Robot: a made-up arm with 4 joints.
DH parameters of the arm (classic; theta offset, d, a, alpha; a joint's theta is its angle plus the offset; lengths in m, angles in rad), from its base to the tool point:
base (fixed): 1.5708 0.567 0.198 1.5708
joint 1: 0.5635 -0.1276 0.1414 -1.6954
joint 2: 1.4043 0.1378 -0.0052 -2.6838
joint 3: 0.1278 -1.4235 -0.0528 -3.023
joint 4: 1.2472 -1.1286 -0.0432 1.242
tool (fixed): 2.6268 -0.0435 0 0
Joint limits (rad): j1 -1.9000..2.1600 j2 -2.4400..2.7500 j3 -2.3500..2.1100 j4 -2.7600..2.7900
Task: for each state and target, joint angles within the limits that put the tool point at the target. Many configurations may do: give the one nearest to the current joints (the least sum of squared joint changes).
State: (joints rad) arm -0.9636 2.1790 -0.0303 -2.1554
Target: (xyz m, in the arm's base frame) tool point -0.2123 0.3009 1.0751
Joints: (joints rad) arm -0.3530 2.5653 -0.3042 -2.5431
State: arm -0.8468 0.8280 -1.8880 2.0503
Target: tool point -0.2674 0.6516 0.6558
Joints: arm -1.3155 1.4029 -1.4792 1.5935
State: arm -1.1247 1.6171 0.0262 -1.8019
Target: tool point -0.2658 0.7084 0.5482
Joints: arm -1.6637 2.3556 -0.2636 -0.8177
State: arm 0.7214 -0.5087 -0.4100 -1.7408
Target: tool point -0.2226 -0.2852 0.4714
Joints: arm 1.3868 -1.0325 0.0595 -1.8134
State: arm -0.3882 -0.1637 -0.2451 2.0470
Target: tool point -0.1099 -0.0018 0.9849
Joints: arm 0.2308 -0.3605 -0.5717 1.9422
